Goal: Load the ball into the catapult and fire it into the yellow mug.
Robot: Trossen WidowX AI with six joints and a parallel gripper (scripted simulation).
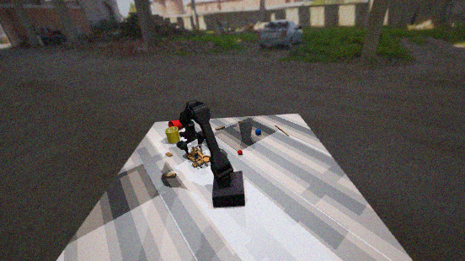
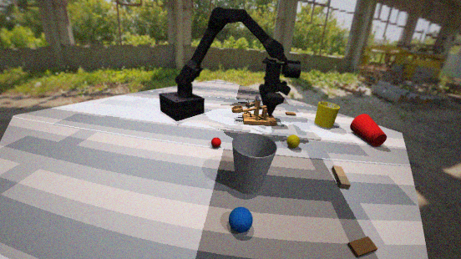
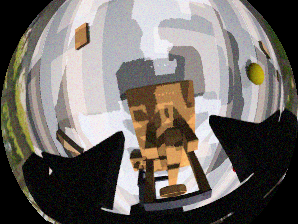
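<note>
The small red ball is 29 cm to the right of my gripper tip, 5 cm behind it and 3 cm below it. The rest, counted from my gripper tip: yellow mug (23 cm ahead, 15 cm to the left, 2 cm below); catapult (7 cm behind, 3 cm to the right); yellow ball (15 cm ahead, 13 cm to the right, 3 cm below).
</note>
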